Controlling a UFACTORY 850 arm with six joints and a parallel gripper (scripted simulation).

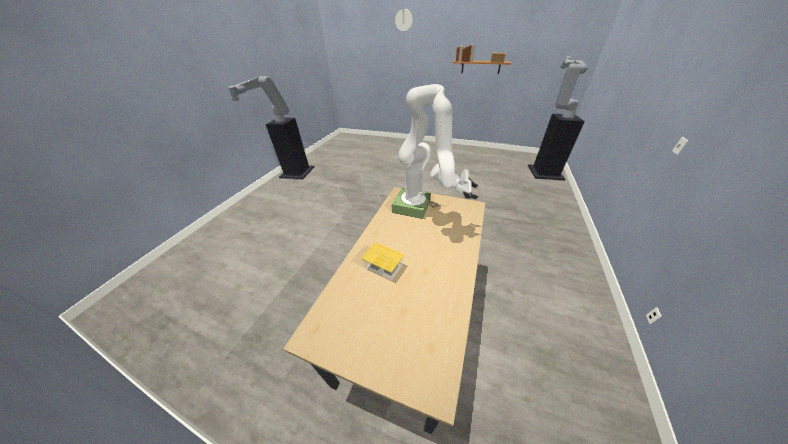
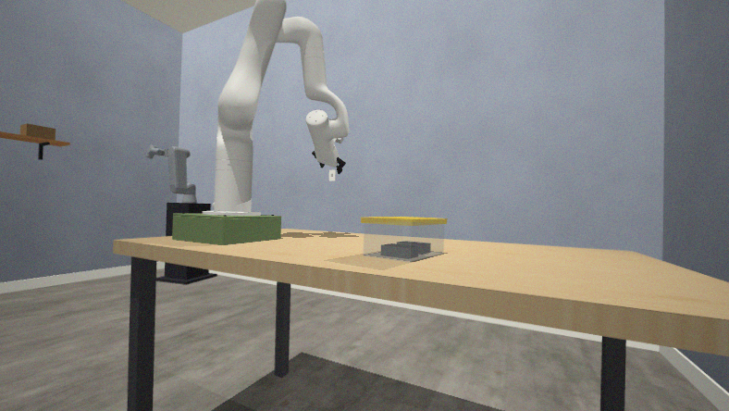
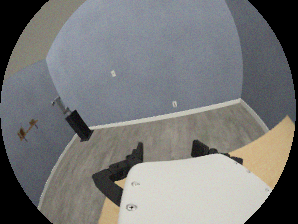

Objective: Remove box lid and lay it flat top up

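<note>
My hand is 430 mm short of the yellow lid, 520 mm to the left of it and 210 mm above it. The rest, counted from my hand: clear box 430 mm ahead, 520 mm to the right, 260 mm below.
</note>
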